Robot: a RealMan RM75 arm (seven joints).
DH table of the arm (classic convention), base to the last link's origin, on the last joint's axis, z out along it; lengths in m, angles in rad. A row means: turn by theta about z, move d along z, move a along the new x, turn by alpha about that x. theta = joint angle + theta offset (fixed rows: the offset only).
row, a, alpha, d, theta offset
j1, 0, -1.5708, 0.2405, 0
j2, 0, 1.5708, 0, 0
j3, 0, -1.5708, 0.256, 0
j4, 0, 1.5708, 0, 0
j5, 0, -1.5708, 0.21, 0
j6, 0, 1.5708, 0, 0
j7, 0, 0, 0.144, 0
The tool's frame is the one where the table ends.
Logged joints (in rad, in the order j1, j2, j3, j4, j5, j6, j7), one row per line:
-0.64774, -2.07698, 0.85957, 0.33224, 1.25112, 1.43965, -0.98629
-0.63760, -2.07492, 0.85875, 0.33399, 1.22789, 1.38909, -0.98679
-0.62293, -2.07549, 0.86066, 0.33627, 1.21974, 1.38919, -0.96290
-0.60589, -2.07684, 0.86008, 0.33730, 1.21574, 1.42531, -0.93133
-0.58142, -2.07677, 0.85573, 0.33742, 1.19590, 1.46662, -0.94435
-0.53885, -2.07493, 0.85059, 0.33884, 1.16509, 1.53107, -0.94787
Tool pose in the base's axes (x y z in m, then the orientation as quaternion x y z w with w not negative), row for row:
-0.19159, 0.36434, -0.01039, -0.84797, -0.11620, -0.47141, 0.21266
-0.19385, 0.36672, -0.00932, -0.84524, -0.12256, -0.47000, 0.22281
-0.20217, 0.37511, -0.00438, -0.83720, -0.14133, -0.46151, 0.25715
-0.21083, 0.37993, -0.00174, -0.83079, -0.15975, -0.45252, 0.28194
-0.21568, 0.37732, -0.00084, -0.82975, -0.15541, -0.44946, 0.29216
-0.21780, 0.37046, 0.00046, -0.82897, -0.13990, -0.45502, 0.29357
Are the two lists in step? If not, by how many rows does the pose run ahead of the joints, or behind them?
The pose runs 2 rows behind the joints: the pose in row i belongs to the joints in row i - 2.
